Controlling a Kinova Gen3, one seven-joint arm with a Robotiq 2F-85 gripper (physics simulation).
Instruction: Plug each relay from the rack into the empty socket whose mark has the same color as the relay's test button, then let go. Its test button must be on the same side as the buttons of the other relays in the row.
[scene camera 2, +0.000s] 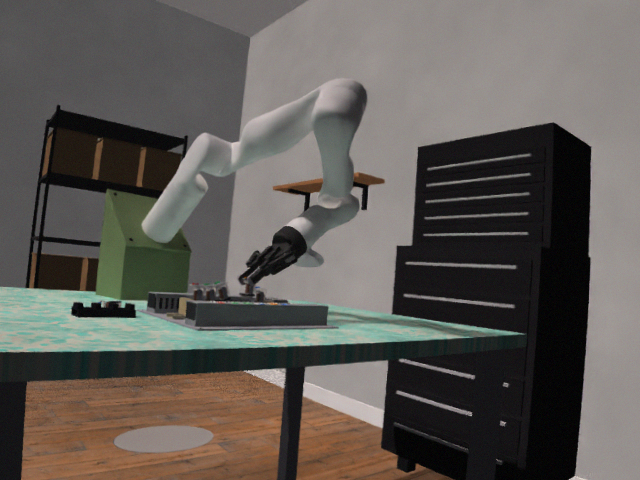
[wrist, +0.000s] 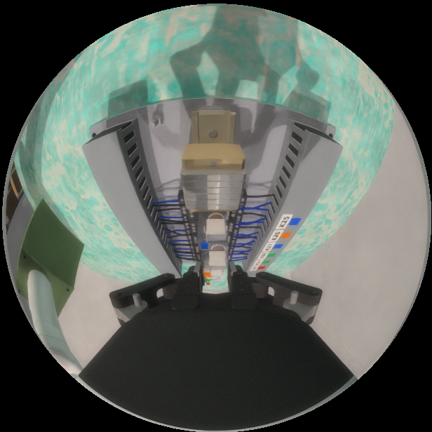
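Seen in the pictures: gripper, fingertip midpoint: (scene camera 2: 244, 282); arm's base, origin of the base link: (scene camera 2: 157, 230).
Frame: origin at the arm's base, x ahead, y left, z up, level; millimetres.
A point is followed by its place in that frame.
My gripper (scene camera 2: 248, 282) @[x 399, y 176, z -111 mm] (wrist: 215, 269) is shut on a relay (scene camera 2: 249, 288) @[x 410, y 186, z -122 mm] (wrist: 217, 257) with a pale top and an orange test button (wrist: 207, 274). The relay is low over the socket row, beside the seated relay (scene camera 2: 260, 295) @[x 397, y 213, z -136 mm] (wrist: 216, 226) at K25, whose blue button (wrist: 204, 245) is on the same left side in the wrist view. The orange mark (wrist: 285, 235) is at K26. Whether the held relay touches its socket is hidden. Several seated relays, including one (scene camera 2: 197, 293) @[x 450, y 78, z -137 mm], stand farther along. The black rack (scene camera 2: 81, 312) @[x 493, y -120, z -181 mm] holds at least one relay (scene camera 2: 111, 304) @[x 451, y -75, z -168 mm].
Grey wire ducts (scene camera 2: 258, 314) @[x 509, y 186, z -164 mm] (wrist: 315, 175) flank the row. A tan and silver module (wrist: 213, 187) stands at its near end in the wrist view. Blue and black wires run beside the sockets. The green arm mount (scene camera 2: 155, 271) @[x 43, y 6, z -111 mm] (wrist: 50, 255) stands on the table (scene camera 2: 403, 325) @[x 366, y 578, z -189 mm].
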